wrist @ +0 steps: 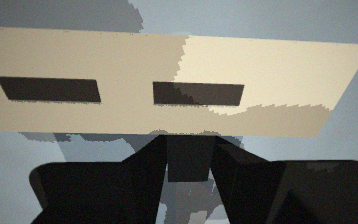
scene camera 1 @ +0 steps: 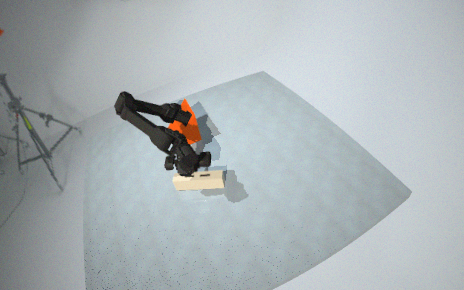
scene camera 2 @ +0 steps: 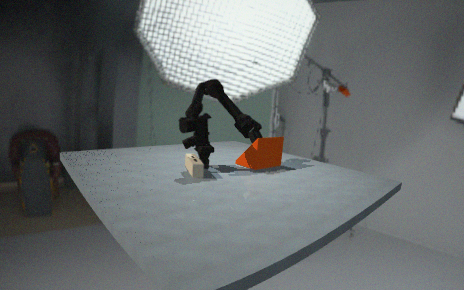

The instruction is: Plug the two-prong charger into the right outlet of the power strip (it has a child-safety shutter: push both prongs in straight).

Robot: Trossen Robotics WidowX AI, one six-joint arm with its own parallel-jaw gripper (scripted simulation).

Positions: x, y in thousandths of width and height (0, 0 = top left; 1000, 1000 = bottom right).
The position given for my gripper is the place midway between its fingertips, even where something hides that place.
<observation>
In view: my gripper (wrist: 521, 605) and a dark charger (wrist: 529, 703).
</observation>
